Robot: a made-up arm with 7 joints.
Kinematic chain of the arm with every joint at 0, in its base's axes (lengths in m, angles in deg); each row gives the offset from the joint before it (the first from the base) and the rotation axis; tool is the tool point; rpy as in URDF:
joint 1: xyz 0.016 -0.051 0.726 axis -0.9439 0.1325 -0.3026
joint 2: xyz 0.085 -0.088 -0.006 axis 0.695 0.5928 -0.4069
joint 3: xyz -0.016 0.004 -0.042 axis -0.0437 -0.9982 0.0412
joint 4: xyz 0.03 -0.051 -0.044 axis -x
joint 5: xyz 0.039 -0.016 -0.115 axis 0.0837 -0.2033 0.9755
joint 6: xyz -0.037 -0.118 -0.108 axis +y
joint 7: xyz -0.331 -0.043 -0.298 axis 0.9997 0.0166 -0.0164
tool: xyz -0.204 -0.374 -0.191 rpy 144.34 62.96 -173
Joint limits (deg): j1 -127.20..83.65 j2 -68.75..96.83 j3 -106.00..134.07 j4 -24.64..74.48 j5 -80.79..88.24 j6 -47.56..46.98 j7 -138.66..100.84
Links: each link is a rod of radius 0.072 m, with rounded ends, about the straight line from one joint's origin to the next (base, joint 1, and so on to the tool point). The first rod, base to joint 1, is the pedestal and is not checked.
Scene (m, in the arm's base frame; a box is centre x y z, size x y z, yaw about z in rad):
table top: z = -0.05
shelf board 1: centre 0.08 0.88 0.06 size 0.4 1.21 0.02 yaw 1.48
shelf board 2: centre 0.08 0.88 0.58 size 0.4 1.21 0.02 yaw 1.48
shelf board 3: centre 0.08 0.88 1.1 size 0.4 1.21 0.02 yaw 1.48
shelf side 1: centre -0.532 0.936 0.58 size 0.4 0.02 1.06 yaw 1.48
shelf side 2: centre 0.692 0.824 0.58 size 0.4 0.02 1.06 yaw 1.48
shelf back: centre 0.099 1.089 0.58 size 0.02 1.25 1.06 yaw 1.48
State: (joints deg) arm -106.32 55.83 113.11 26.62 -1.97 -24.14 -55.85
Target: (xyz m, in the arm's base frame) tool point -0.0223 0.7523 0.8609
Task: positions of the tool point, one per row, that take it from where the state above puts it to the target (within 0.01 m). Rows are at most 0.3 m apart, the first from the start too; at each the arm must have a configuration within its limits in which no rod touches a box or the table.
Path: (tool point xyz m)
1: -0.0449 0.7187 0.3145
2: -0.0541 0.6195 0.3150
3: -0.0566 0.5239 0.3313
4: -0.0526 0.5523 0.6144
5: -0.0489 0.4611 0.8608
6: -0.0419 0.6087 0.8612
7: -0.0222 0.7523 0.8609

